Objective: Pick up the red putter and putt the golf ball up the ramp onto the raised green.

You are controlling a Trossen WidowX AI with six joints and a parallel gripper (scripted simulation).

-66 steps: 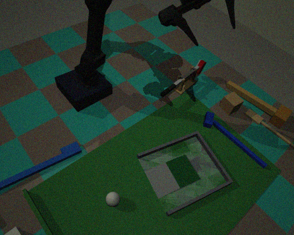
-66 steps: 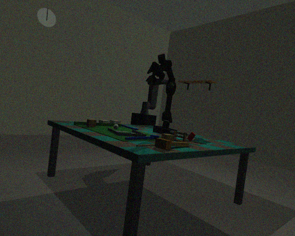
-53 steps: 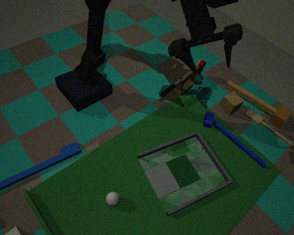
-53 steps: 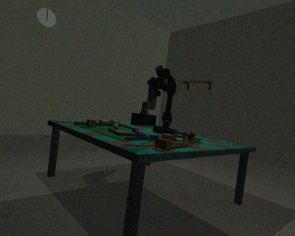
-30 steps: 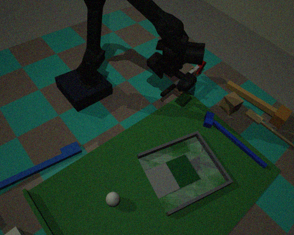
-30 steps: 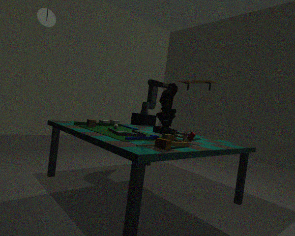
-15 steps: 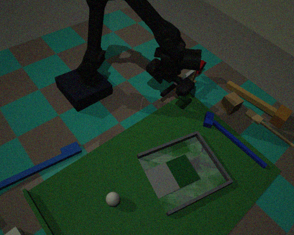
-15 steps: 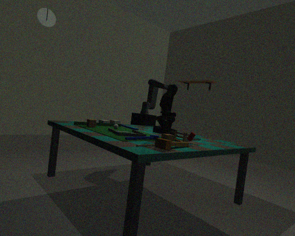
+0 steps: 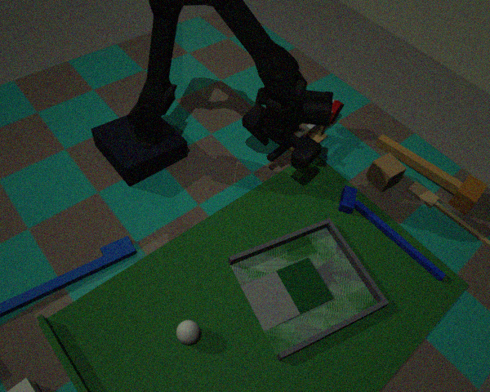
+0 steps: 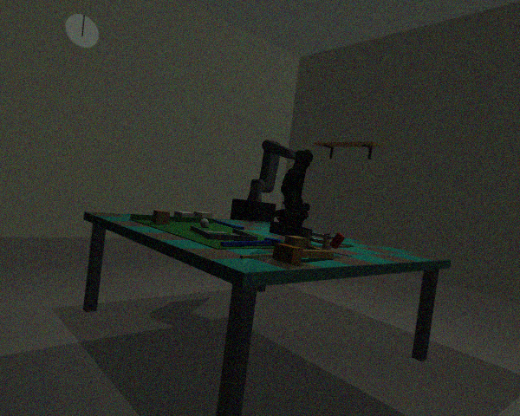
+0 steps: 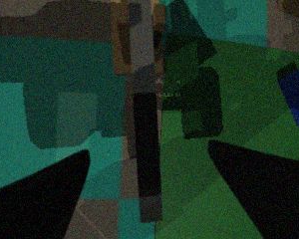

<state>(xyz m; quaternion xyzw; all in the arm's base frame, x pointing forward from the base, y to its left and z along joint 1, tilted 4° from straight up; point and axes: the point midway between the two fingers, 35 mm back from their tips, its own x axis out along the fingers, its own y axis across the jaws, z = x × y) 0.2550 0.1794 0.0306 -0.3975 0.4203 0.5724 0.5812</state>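
Now: the red putter 110 mm to the left of my gripper tip and 10 mm above it. From my gripper tip the other things lie so: white golf ball (440 mm to the right, 140 mm ahead, 20 mm below).
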